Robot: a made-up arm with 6 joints.
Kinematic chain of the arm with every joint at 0, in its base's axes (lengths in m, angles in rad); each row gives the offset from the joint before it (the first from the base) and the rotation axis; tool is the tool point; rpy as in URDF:
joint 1: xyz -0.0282 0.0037 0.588 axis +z
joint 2: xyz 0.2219 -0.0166 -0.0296 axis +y
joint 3: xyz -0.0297 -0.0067 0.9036 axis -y
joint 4: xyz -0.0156 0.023 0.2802 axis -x
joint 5: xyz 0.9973 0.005 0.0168 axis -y
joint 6: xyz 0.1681 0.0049 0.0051 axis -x
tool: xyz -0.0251 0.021 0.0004 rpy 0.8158 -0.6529 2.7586
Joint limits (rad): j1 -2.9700..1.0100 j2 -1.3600..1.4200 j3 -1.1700..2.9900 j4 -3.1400..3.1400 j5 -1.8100..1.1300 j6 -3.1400..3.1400
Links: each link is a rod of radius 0.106 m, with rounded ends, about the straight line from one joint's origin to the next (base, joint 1, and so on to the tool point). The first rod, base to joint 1, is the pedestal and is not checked.
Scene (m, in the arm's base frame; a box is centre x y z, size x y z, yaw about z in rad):
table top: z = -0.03
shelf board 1: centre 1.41 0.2 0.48 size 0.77 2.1 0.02 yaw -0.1
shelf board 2: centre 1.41 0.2 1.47 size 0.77 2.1 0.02 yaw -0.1
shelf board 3: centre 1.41 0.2 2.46 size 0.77 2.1 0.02 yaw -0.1
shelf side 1: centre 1.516 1.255 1.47 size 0.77 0.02 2 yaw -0.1
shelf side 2: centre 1.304 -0.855 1.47 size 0.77 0.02 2 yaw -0.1
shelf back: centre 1.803 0.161 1.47 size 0.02 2.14 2 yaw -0.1
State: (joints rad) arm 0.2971 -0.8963 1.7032 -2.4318 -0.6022 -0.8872
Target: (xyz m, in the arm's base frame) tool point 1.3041 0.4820 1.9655
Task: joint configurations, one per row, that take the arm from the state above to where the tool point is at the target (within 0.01 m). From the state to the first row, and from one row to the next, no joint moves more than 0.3 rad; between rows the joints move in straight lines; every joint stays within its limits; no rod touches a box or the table.
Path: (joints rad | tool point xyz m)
1: 0.3060 -0.6767 1.4392 -2.4303 -0.5816 -0.8917 | -1.1994 -0.3549 2.0259
2: 0.3150 -0.4571 1.1752 -2.4289 -0.5610 -0.8963 | -0.5991 -0.1726 2.4483
3: 0.3239 -0.2375 0.9112 -2.4274 -0.5404 -0.9008 | 0.1041 0.0561 2.5799
4: 0.3329 -0.0179 0.6471 -2.4260 -0.5198 -0.9053 | 0.7792 0.2890 2.4034
5: 0.3418 0.2017 0.3831 -2.4245 -0.4992 -0.9099 | 1.3042 0.4820 1.9654

